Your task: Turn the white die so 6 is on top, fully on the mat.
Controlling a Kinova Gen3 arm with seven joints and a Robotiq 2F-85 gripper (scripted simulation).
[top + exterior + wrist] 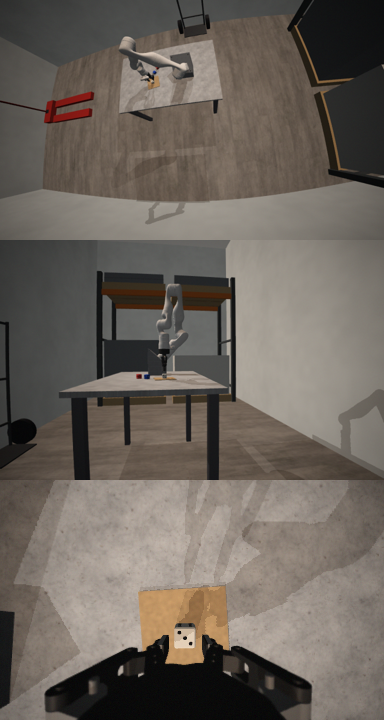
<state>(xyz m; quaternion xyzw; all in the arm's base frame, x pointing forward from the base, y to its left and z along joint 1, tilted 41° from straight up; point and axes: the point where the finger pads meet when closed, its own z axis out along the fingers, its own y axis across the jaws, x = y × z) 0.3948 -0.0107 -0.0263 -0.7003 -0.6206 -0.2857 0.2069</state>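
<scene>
The white die lies 5 cm below my hand. From my hand the other things lie so: tan mat (6 cm below); then red die (17 cm to the right, 8 cm behind, 5 cm below); then blue die (12 cm to the right, 5 cm below, 4 cm behind).
</scene>
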